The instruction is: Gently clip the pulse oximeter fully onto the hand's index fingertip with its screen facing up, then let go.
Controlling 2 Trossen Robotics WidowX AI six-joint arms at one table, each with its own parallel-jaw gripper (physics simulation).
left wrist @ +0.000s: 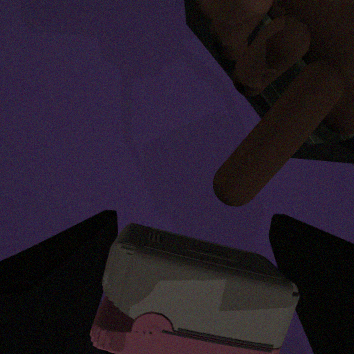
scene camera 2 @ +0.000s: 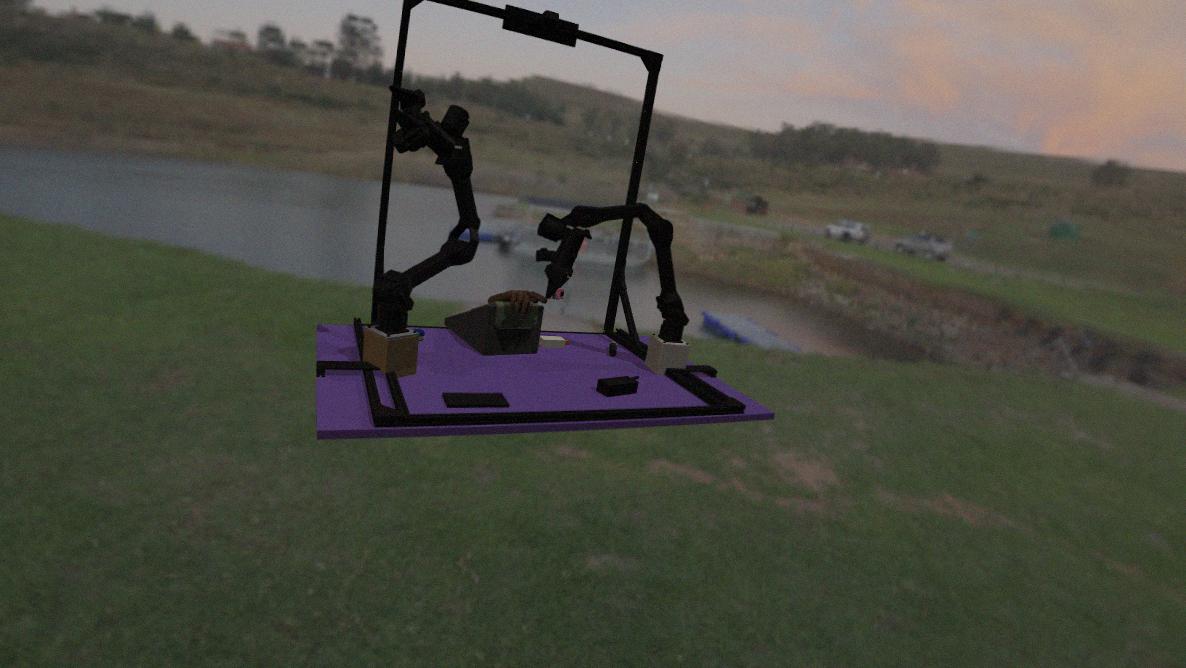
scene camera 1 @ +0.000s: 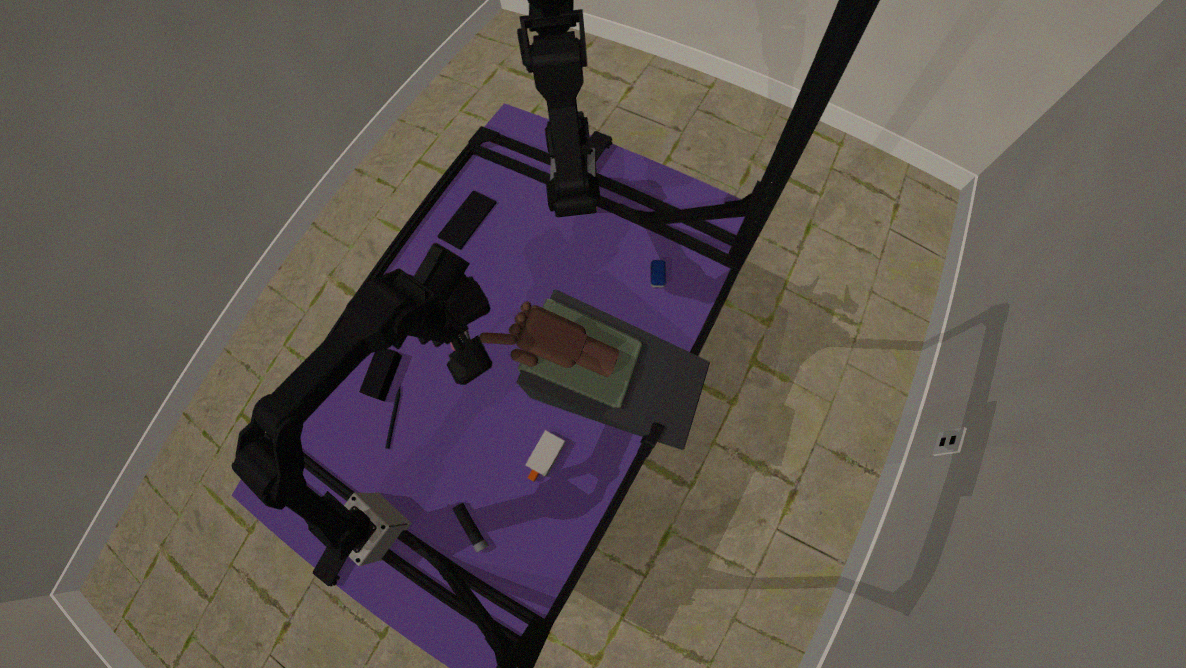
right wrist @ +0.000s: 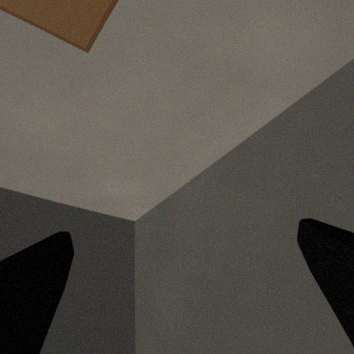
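Pixels of known places: left gripper, fingertip midpoint: (left wrist: 194,223) (scene camera 2: 548,297) (scene camera 1: 471,331); right gripper, fingertip midpoint: (scene camera 2: 390,97) (right wrist: 186,236); left arm's base, link origin: (scene camera 2: 670,339) (scene camera 1: 355,529); right arm's base, link origin: (scene camera 2: 392,329).
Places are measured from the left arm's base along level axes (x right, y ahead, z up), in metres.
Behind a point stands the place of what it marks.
The pulse oximeter (left wrist: 200,295) {y 0.418, x -0.018, z 0.135 m} (scene camera 2: 559,293) {y 0.408, x -0.047, z 0.125 m} has a grey body and a pink part; it is mostly hidden in scene camera 1. My left gripper (left wrist: 194,223) {y 0.429, x -0.016, z 0.104 m} (scene camera 1: 461,344) {y 0.429, x -0.016, z 0.104 m} (scene camera 2: 553,290) {y 0.429, x -0.016, z 0.104 m} is shut on it. The brown hand (scene camera 1: 551,336) {y 0.507, x 0.098, z 0.085 m} (scene camera 2: 516,300) {y 0.505, x 0.066, z 0.068 m} lies on a green pad, and its index finger (scene camera 1: 497,338) (left wrist: 277,137) sticks out toward the left gripper. In the left wrist view the fingertip is just beyond the oximeter, with a strip of purple between them. The oximeter's screen cannot be made out. My right gripper (right wrist: 186,236) {y 0.918, x -0.152, z 0.572 m} is open and empty, raised far from the hand.
The pad (scene camera 1: 626,381) {y 0.536, x 0.239, z -0.005 m} rests on a dark grey wedge (scene camera 1: 676,394) {y 0.583, x 0.329, z -0.061 m} (scene camera 2: 473,329) {y 0.616, x 0.120, z -0.049 m}. A white box (scene camera 1: 545,452) {y 0.340, x 0.186, z -0.077 m} with an orange end, a black cylinder (scene camera 1: 468,524) {y 0.133, x 0.150, z -0.080 m}, a blue item (scene camera 1: 658,272) {y 0.787, x 0.150, z -0.073 m}, a black block (scene camera 1: 380,374) {y 0.249, x -0.201, z -0.072 m}, a thin rod (scene camera 1: 393,421) {y 0.188, x -0.120, z -0.098 m} and a flat black slab (scene camera 1: 467,219) {y 0.655, x -0.308, z -0.097 m} lie on the purple table.
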